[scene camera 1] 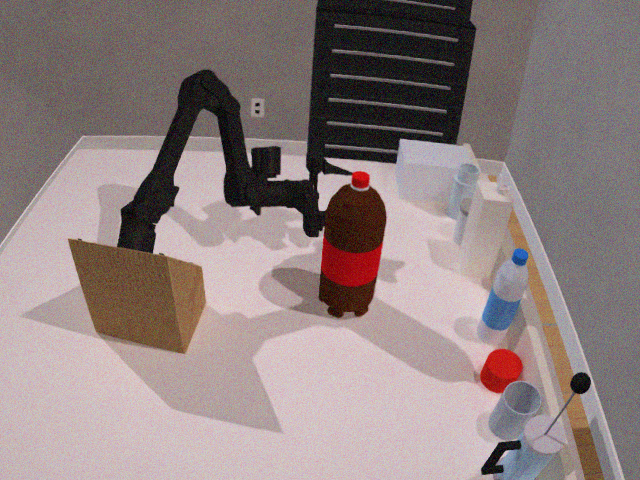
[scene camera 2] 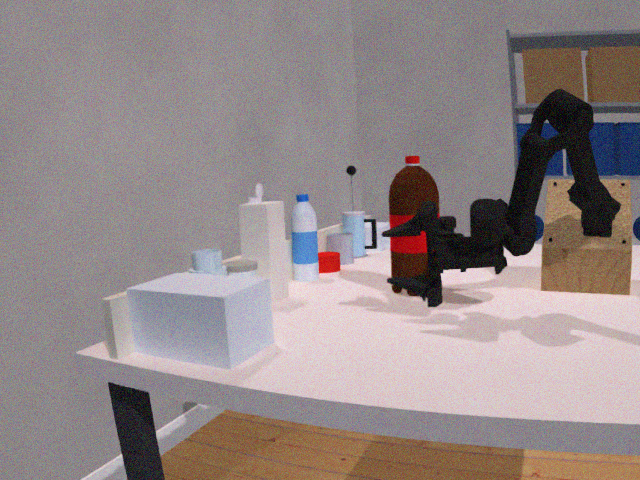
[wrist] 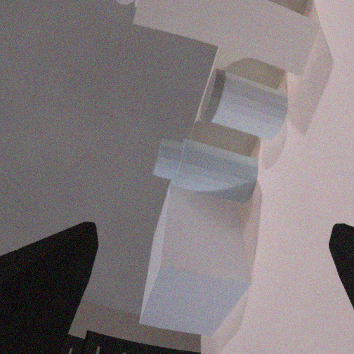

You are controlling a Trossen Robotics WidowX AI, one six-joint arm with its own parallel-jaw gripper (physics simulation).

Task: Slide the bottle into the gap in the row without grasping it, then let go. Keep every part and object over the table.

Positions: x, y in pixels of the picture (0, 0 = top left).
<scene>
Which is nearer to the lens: the brown bottle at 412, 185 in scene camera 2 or the white box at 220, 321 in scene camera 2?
The white box.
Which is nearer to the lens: the tall glass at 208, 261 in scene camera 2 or the white carton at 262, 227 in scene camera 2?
The tall glass.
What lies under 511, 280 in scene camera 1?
A blue-capped bottle.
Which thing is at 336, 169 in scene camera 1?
My gripper.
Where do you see a white box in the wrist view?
198, 270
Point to a brown bottle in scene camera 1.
355, 219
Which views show the tall glass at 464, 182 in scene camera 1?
Scene camera 1, scene camera 2 and the wrist view: all of them.
</scene>
